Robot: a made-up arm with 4 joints.
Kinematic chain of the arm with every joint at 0, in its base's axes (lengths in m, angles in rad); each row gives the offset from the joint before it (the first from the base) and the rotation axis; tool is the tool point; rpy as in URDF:
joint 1: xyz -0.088 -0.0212 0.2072 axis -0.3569 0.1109 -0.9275
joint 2: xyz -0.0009 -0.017 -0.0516 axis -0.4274 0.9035 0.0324
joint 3: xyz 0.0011 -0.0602 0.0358 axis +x
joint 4: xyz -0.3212 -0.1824 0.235 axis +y
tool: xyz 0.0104 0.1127 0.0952 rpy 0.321 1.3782 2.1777
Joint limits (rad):
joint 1: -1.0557..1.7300
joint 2: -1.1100..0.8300
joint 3: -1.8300..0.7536
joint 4: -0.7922..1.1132
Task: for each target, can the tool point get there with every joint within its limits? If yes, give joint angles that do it. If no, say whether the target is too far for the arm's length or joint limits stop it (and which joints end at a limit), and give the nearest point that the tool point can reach.
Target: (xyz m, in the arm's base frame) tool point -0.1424 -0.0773 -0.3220
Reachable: no: joint limits stop it (at a limit: joint 1, joint 2, joint 3, joint 4) | nearest point -0.0542 -0.2800 -0.3165 | short by 0.221 m
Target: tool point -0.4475 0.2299 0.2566
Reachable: yes | joints 0.0155 0.0329 -1.6046 -0.5956
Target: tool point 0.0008 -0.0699 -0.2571
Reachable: no: joint limits stop it (at a limit: joint 1, joint 2, joint 3, joint 4) | nearest point 0.0109 -0.2430 -0.1796 | short by 0.190 m
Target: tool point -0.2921 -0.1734 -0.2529
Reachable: no: joint limits stop it (at a limit: joint 2, joint 3, joint 4) | nearest point -0.3048 -0.3467 -0.2281 | short by 0.176 m
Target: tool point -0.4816 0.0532 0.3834
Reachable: yes | joints 0.8426 -0.3669 0.3252 0.7709
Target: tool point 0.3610 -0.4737 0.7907
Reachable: no: too far | nearest point 0.0969 -0.3342 0.5404 | short by 0.390 m
